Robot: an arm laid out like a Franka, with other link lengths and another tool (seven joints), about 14 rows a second.
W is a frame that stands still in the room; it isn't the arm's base.
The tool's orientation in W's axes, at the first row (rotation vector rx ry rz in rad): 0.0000, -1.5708, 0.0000
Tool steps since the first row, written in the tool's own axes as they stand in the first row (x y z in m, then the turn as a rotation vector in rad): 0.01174, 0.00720, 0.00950, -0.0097, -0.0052, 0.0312; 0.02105, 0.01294, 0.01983, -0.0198, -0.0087, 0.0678; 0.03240, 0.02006, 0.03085, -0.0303, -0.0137, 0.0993; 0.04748, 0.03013, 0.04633, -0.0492, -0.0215, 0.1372; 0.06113, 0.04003, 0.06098, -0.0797, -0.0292, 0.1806; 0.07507, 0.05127, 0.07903, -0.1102, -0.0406, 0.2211; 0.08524, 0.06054, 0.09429, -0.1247, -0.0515, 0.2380
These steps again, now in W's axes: -0.00950, 0.00720, 0.01174, -0.0312, -0.0052, -0.0097; -0.01983, 0.01294, 0.02105, -0.0678, -0.0087, -0.0198; -0.03085, 0.02006, 0.03240, -0.0993, -0.0137, -0.0303; -0.04633, 0.03013, 0.04748, -0.1372, -0.0215, -0.0492; -0.06098, 0.04003, 0.06113, -0.1806, -0.0292, -0.0797; -0.07903, 0.05127, 0.07507, -0.2211, -0.0406, -0.1102; -0.09429, 0.06054, 0.08524, -0.2380, -0.0515, -0.1247
